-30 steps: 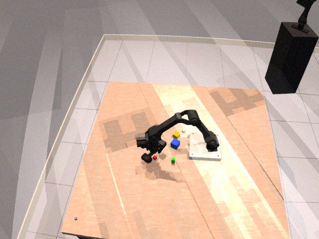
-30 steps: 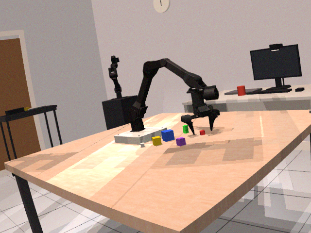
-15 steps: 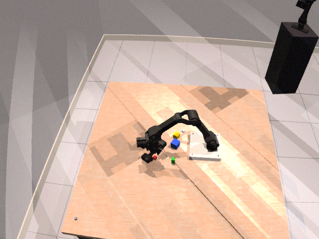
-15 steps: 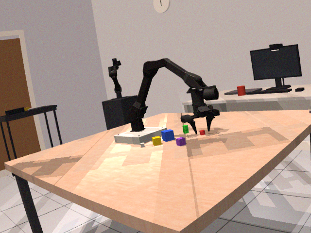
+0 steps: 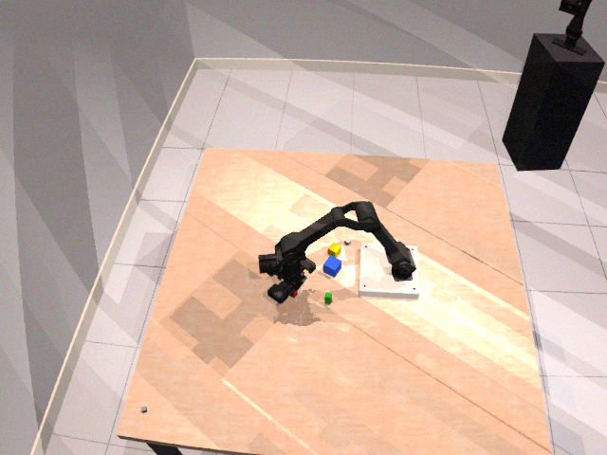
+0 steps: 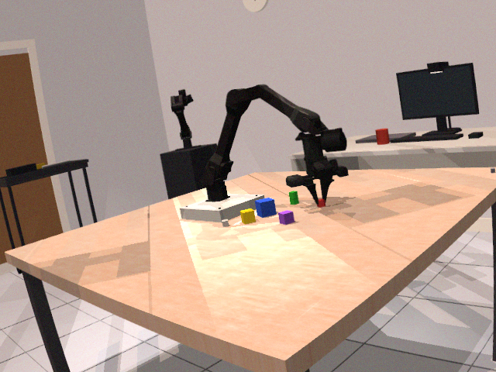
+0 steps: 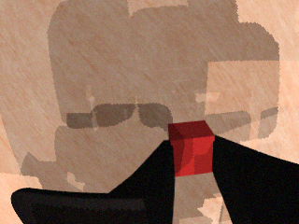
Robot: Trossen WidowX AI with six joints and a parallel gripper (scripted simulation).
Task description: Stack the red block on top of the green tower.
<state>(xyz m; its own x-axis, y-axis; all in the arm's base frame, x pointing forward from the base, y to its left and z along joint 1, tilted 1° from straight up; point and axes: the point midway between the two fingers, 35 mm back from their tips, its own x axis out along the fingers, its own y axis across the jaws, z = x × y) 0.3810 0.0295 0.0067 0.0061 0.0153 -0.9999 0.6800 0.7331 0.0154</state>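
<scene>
Now: gripper tip 140 mm past the blue cube, 90 mm to the left of it and 10 mm below it. The rest, counted from my gripper tip: purple cube (170 mm to the right, 20 mm behind, 10 mm above); then yellow cube (170 mm to the right, 160 mm behind, 10 mm above); then red block (right at my gripper tip).
</scene>
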